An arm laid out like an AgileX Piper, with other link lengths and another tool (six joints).
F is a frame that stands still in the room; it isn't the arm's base.
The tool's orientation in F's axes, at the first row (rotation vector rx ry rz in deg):
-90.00, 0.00, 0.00
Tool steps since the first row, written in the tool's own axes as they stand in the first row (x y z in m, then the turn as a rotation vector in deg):
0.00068, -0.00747, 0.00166, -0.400, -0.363, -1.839
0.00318, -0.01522, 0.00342, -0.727, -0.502, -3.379
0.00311, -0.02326, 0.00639, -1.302, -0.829, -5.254
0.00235, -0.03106, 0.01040, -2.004, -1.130, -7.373
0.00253, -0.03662, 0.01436, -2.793, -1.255, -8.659
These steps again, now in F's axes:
0.00068, 0.00166, 0.00747, -0.400, -1.839, 0.363
0.00318, 0.00342, 0.01522, -0.727, -3.379, 0.502
0.00311, 0.00639, 0.02326, -1.302, -5.254, 0.829
0.00235, 0.01040, 0.03106, -2.004, -7.373, 1.130
0.00253, 0.01436, 0.03662, -2.793, -8.659, 1.255

